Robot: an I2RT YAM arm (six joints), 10 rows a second.
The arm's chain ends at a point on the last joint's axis. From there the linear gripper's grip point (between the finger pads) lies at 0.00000 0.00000 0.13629 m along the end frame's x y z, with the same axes.
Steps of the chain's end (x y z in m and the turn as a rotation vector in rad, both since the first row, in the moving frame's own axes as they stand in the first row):
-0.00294, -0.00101, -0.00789, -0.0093, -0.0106, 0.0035
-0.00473, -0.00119, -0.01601, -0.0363, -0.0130, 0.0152
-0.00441, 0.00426, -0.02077, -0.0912, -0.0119, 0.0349
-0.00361, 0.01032, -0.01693, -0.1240, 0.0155, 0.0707
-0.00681, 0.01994, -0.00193, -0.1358, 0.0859, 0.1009
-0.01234, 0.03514, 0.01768, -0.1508, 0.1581, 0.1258
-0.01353, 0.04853, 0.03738, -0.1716, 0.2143, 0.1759
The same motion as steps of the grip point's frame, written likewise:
-0.00439, 0.00025, -0.00790, -0.0093, -0.0106, 0.0035
-0.00654, 0.00374, -0.01611, -0.0363, -0.0130, 0.0152
-0.00625, 0.01664, -0.02135, -0.0912, -0.0119, 0.0349
-0.00210, 0.02724, -0.01799, -0.1240, 0.0155, 0.0707
0.00390, 0.03893, -0.00368, -0.1358, 0.0859, 0.1009
0.00769, 0.05682, 0.01444, -0.1508, 0.1581, 0.1258
0.01312, 0.07405, 0.03229, -0.1716, 0.2143, 0.1759

